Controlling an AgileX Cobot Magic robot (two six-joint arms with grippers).
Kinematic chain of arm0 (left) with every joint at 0, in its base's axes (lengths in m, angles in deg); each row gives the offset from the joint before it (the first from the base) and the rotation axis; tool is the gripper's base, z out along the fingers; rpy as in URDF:
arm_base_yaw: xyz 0 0 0.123 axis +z
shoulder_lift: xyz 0 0 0 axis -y
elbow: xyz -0.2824 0 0.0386 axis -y
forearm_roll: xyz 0.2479 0 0.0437 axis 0.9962 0 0.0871
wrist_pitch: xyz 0 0 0 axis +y
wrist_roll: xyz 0.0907 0 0.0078 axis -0.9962 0 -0.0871
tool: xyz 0 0 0 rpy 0 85 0
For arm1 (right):
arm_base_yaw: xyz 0 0 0.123 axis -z
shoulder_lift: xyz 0 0 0 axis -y
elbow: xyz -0.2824 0 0.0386 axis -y
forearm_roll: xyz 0.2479 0 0.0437 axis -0.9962 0 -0.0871
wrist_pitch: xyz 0 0 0 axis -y
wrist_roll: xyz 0.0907 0 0.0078 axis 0.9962 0 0.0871
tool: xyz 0 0 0 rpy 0 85 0
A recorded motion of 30 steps. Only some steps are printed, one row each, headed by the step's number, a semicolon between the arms.
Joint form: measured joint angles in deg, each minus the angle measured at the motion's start. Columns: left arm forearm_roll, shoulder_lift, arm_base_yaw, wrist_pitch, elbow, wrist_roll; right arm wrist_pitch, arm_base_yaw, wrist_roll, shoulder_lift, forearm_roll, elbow.
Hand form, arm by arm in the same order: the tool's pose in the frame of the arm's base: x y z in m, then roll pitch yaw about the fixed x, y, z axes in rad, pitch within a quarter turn. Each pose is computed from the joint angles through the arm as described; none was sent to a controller.
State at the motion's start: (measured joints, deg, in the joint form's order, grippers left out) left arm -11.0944 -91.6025 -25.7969 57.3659 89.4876 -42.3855; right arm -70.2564 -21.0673 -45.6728 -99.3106 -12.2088 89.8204
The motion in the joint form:
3: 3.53 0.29 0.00 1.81 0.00 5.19; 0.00 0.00 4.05 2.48 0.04 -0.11
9: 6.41 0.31 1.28 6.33 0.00 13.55; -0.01 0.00 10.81 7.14 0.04 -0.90
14: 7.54 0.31 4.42 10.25 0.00 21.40; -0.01 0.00 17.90 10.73 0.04 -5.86
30: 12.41 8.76 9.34 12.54 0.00 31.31; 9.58 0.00 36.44 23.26 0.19 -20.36
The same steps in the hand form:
3: 0.3061 -0.1594 0.3654 2.8679 0.5484 1.9978; 0.3209 0.1430 0.3266 -3.1002 0.3689 -2.0806
9: 0.3055 -0.1467 0.3613 2.9533 0.4886 2.1803; 0.3037 0.1364 0.3505 -3.1063 0.4276 -2.1917
14: 0.3085 -0.1263 0.3583 3.0347 0.4385 2.3890; 0.2859 0.1295 0.3463 3.1091 0.4069 -2.3323
30: 0.2807 -0.0809 0.4026 2.9978 0.5373 2.6196; 0.2394 0.1100 0.3424 2.9897 0.5031 -2.7096

